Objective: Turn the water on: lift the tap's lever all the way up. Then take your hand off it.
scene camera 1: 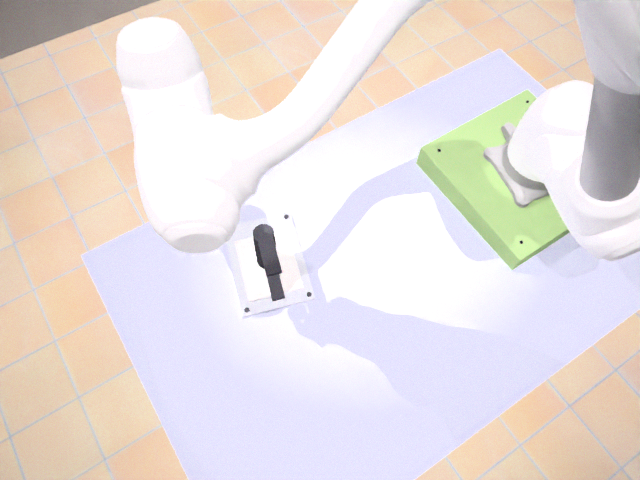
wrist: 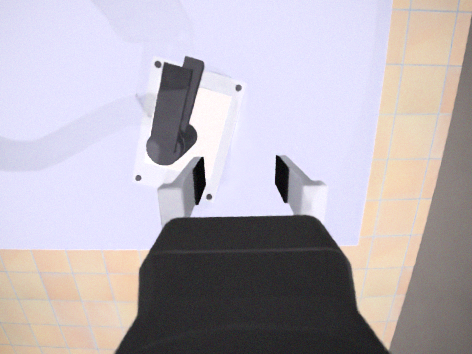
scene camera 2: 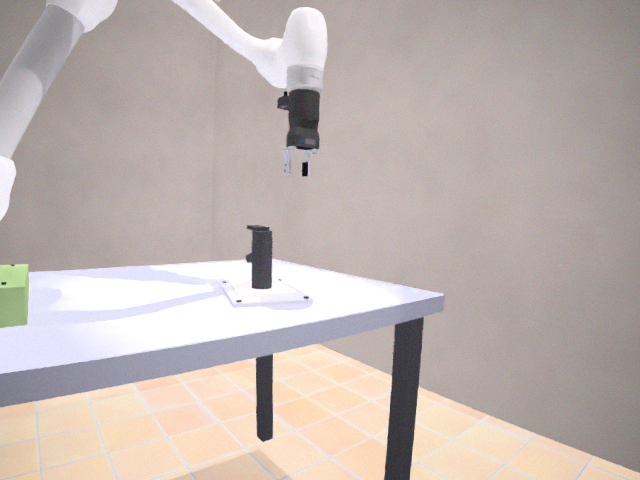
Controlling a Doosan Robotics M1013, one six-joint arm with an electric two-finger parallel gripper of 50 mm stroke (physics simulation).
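Seen in the pictures: gripper, fingertip midpoint: (wrist: 240, 170) (scene camera 2: 296, 175); arm's base, origin of the base link: (scene camera 1: 529, 168).
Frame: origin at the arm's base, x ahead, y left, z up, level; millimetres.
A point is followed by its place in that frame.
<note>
The black tap (scene camera 1: 260, 254) @[z 93, x 720, y 18 mm] (scene camera 2: 262, 260) @[z 18, x 691, y -56 mm] (wrist: 189, 133) @[z 11, x 717, y -19 mm] stands upright on a white base plate (scene camera 1: 264, 304) @[z -56, x 742, y 66 mm] (scene camera 2: 289, 296) @[z -56, x 731, y -120 mm] (wrist: 236, 105) @[z -56, x 785, y 34 mm]. Its lever (scene camera 1: 269, 259) @[z 92, x 709, y 35 mm] (scene camera 2: 257, 227) @[z 92, x 687, y -32 mm] (wrist: 172, 95) @[z 92, x 708, y 35 mm] is the flat bar on top, lying about level and pointing the same way as the narrower spout (scene camera 1: 277, 289) @[z 17, x 710, y 73 mm] (scene camera 2: 249, 257) @[z 13, x 694, y 46 mm] (wrist: 196, 82) @[z 20, x 722, y 58 mm] below it. My gripper (scene camera 2: 296, 173) @[z 220, x 793, y -9 mm] (wrist: 240, 170) @[z 220, x 793, y -9 mm] is open and empty, pointing down. It hangs well above the tap and to one side of it, touching nothing. In scene camera 1 the arm hides the gripper.
The tap stands on a pale table (scene camera 1: 248, 392) @[z -63, x 841, y 237 mm] (scene camera 2: 361, 299) @[z -64, x 884, y -177 mm] (wrist: 310, 60) @[z -64, x 903, y 132 mm], near a table corner. A green block (scene camera 1: 465, 191) @[z -2, x 187, y -3 mm] (scene camera 2: 12, 302) @[z -23, x 208, y -166 mm] carries the robot's grey base mount (scene camera 1: 522, 191) @[z 18, x 69, y 59 mm]. The arm (scene camera 1: 191, 170) @[z 599, x 806, y 150 mm] (scene camera 2: 305, 46) @[z 519, x 775, y -80 mm] reaches over from that side. A wall (scene camera 2: 491, 180) stands behind.
</note>
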